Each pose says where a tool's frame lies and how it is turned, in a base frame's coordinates. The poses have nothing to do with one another.
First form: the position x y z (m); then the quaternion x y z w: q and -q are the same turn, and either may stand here.
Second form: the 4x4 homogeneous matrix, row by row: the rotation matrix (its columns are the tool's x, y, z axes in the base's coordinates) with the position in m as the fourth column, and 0 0 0 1 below. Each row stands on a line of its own. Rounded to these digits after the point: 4 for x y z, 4 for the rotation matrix.
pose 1, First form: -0.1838 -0.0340 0.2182 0.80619 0.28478 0.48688 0.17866
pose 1, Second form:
0.3637 0.2852 0.8868 -0.1838
0.6331 -0.7740 -0.0108 -0.0340
0.6833 0.5654 -0.4621 0.2182
0 0 0 1

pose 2, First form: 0.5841 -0.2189 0.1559 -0.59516 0.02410 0.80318 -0.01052
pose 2, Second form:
-0.2914 -0.0118 -0.9565 0.5841
-0.0456 -0.9986 0.0262 -0.2189
-0.9555 0.0512 0.2904 0.1559
0 0 0 1

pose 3, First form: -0.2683 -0.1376 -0.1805 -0.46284 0.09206 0.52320 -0.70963
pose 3, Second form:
0.4356 0.6573 -0.6150 -0.2683
-0.8278 0.0241 -0.5606 -0.1376
-0.3537 0.7532 0.5546 -0.1805
0 0 0 1

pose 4, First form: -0.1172 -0.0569 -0.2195 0.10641 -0.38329 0.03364 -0.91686
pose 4, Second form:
0.7039 -0.0199 0.7100 -0.1172
-0.1433 0.9751 0.1693 -0.0569
-0.6957 -0.2209 0.6835 -0.2195
0 0 0 1

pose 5, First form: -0.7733 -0.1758 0.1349 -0.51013 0.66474 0.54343 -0.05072
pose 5, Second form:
-0.4744 -0.6231 -0.6219 -0.7733
-0.7333 -0.1111 0.6707 -0.1758
-0.4870 0.7742 -0.4042 0.1349
0 0 0 1

